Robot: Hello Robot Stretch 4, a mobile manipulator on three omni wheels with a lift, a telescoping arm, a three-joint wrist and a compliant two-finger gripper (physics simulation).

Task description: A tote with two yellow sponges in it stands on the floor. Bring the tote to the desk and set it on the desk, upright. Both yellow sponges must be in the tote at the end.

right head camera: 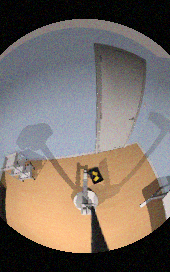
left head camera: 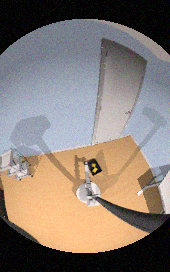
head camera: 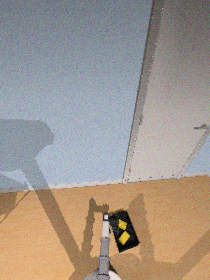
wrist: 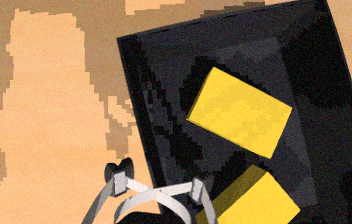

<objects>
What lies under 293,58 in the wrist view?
A black tote.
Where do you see a white door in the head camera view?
At 162,141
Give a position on a white door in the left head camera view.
At 121,71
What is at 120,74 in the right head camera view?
A white door.
</objects>
